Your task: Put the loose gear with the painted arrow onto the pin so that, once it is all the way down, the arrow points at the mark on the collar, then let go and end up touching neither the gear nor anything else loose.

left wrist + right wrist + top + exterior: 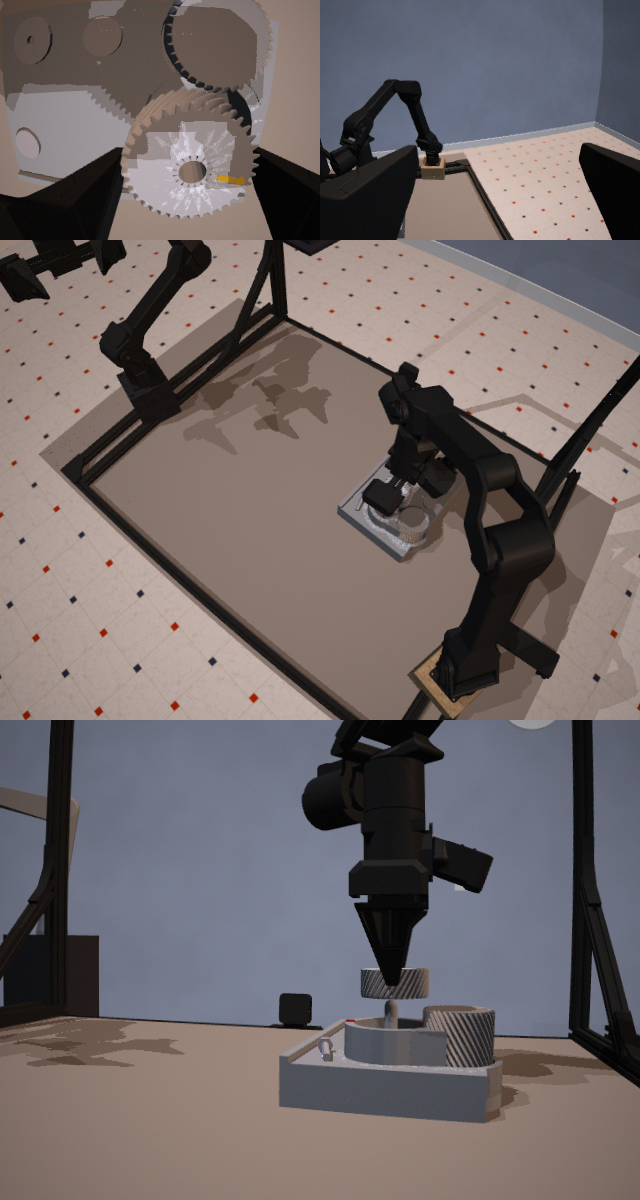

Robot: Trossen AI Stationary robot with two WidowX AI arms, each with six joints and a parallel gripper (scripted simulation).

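My left gripper is now 70 mm above the red mark, 40 mm to the left of it and 20 mm short of it. From my left hand the other things lie so: gear: 30 mm below; grey collar: 80 mm below, 20 mm ahead; pin: 90 mm below, 20 mm ahead.
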